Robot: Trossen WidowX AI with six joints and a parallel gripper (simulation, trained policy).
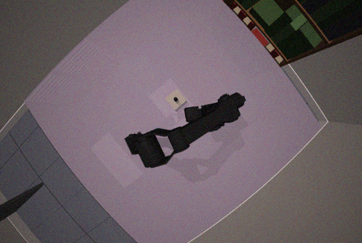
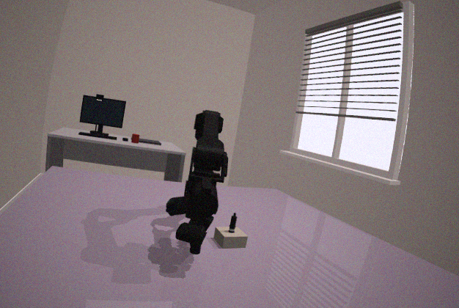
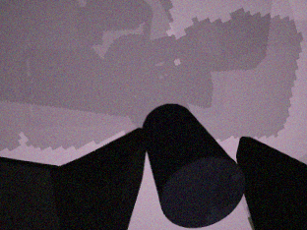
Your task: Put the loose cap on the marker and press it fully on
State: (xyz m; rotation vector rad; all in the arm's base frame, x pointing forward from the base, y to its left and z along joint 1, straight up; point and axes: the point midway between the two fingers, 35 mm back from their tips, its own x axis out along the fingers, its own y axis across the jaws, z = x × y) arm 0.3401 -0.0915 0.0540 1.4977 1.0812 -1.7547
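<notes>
Now: gripper tip 50 mm past the dark marker, 120 mm to the right of it and 50 mm below it. From my gripper tip the other things lie so: black marker cap: 10 mm ahead, 10 mm above; then holder block: 50 mm behind, 120 mm to the left.
</notes>
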